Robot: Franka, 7 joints.
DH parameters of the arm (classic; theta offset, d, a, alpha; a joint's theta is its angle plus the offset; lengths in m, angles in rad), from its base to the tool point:
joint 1: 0 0.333 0 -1.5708
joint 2: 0 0 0 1.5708
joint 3: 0 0.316 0.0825 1.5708
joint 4: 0 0 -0.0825 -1.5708
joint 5: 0 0.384 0 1.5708
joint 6: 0 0 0.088 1.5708
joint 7: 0 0.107 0 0
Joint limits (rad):
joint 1: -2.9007..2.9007
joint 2: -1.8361..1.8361
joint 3: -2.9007..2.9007
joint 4: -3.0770..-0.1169
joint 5: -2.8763..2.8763
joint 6: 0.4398..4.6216
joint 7: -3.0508..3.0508
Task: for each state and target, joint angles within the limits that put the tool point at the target. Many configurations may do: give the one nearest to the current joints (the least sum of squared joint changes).
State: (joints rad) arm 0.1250 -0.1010 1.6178 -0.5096 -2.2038 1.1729 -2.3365
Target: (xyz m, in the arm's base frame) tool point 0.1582 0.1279 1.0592
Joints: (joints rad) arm 0.0992 0.0768 1.5916 -0.4462 -2.1448 0.9360 -2.3365
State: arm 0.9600 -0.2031 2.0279 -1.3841 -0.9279 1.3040 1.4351
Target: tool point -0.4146 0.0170 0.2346
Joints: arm 0.9695 -0.5722 2.3568 -2.2246 -0.6720 1.2643 1.4351
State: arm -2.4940 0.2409 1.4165 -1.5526 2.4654 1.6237 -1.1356
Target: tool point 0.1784 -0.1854 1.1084
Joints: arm -2.4212 0.0843 1.6043 -0.7484 2.5321 1.4149 -1.1356
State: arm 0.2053 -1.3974 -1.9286 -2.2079 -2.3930 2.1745 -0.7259
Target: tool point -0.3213 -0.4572 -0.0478
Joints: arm 0.0227 -1.4720 -2.2560 -1.8450 -2.4017 2.0799 -0.7259
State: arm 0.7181 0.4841 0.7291 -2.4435 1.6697 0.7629 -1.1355
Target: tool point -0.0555 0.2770 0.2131
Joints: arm 0.6725 0.6348 0.4934 -2.8297 1.5412 0.8412 -1.1355
